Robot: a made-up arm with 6 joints.
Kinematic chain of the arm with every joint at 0, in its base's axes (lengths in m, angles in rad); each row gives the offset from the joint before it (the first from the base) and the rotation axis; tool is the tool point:
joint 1: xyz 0 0 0.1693 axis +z
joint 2: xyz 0 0 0 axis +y
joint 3: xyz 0 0 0.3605 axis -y
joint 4: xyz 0 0 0 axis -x
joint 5: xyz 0.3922 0 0 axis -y
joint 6: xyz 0 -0.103 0 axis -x
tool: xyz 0 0 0
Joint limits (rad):
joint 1: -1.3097..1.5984
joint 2: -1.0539..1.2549
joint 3: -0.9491..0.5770
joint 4: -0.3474..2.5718
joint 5: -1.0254..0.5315
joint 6: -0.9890..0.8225
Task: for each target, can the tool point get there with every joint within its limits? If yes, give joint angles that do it. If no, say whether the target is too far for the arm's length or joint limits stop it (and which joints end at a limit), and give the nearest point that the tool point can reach.
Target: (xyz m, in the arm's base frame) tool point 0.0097 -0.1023 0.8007
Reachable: yes | joints 0.5548 -0.6796 0.2981 0.4649 -0.7145 -0.6106
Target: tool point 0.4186 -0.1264 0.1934
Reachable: yes | joints -0.0560 0.4816 -0.3527 -0.0704 0.0373 0.2068
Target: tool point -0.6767 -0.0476 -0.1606
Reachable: no: joint limits stop it (at a limit: joint 1, joint 2, joint 3) | nearest point -0.0732 -0.1190 -0.0242 | short by 0.623 m
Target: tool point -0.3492 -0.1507 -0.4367
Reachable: no: joint limits stop it (at a limit: joint 1, joint 2) | nearest point -0.0487 -0.2169 -0.0829 | short by 0.469 m
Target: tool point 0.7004 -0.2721 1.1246
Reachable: no: too far | nearest point 0.4119 -0.1600 0.7311 | short by 0.501 m
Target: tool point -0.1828 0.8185 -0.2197
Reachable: no: too far | nearest point -0.1037 0.6142 -0.0046 | short by 0.307 m
